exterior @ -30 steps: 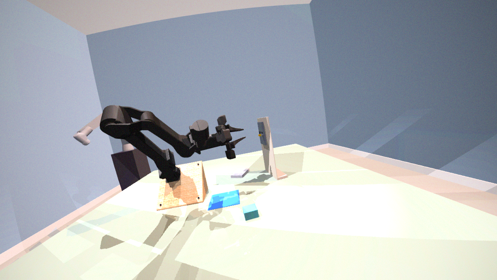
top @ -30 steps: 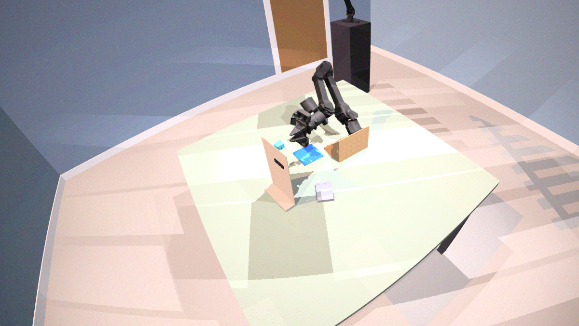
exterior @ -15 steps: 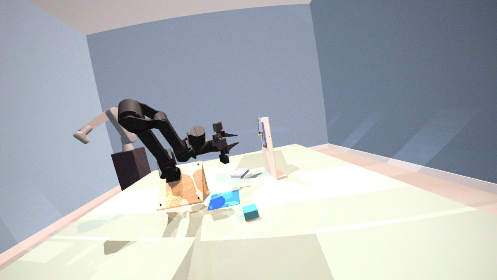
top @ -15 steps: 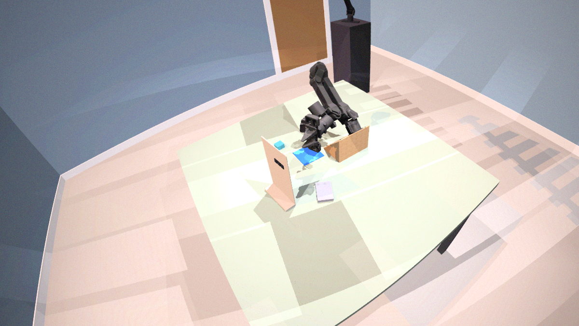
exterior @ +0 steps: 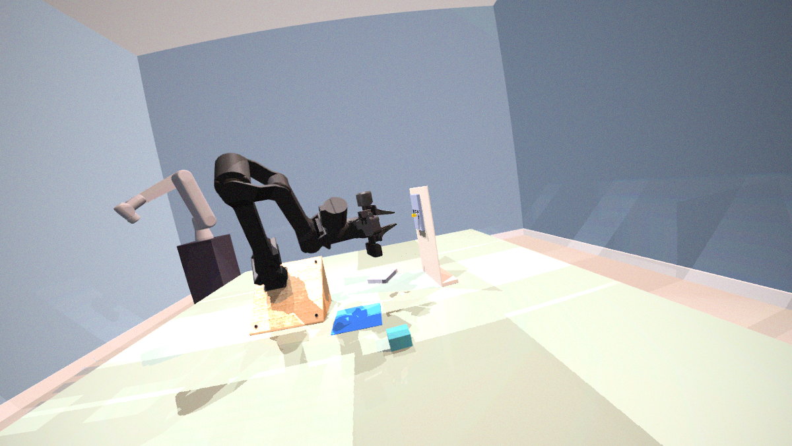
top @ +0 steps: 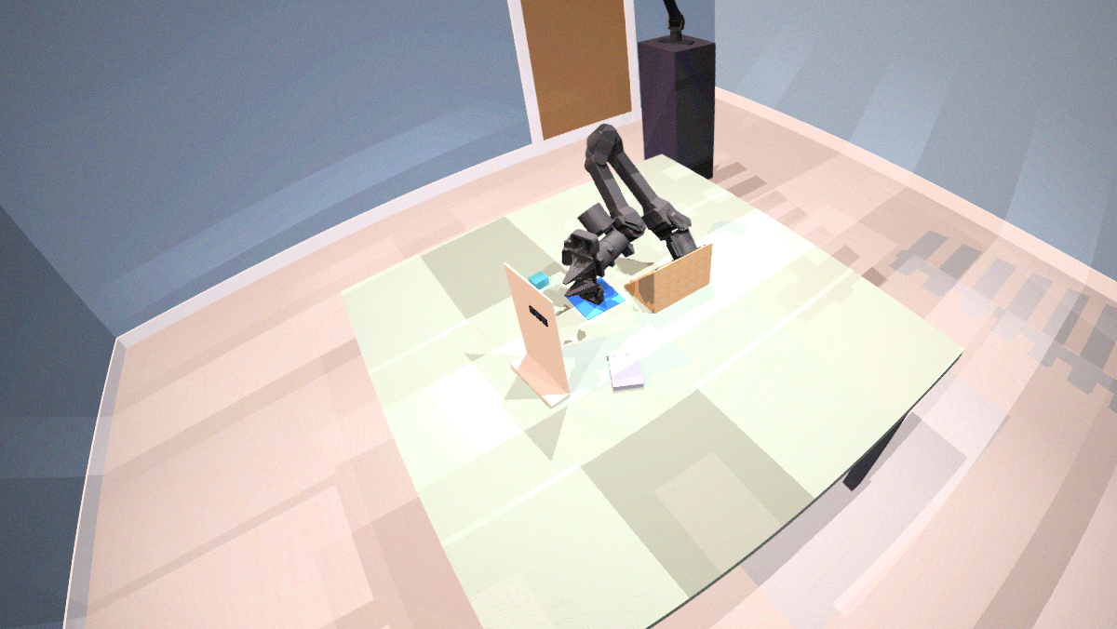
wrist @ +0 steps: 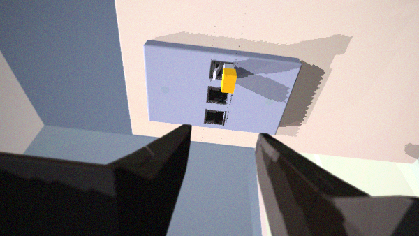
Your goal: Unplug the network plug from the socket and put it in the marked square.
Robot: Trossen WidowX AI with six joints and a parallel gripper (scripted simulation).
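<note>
The network plug is 70 mm ahead of my gripper tip and 10 mm to the left of it. The rest, counted from my gripper tip: upright panel 90 mm ahead, 80 mm below, 20 mm to the left; blue marked square 210 mm below, 150 mm behind, 140 mm to the right; teal block 290 mm to the right, 200 mm below, 60 mm behind.
</note>
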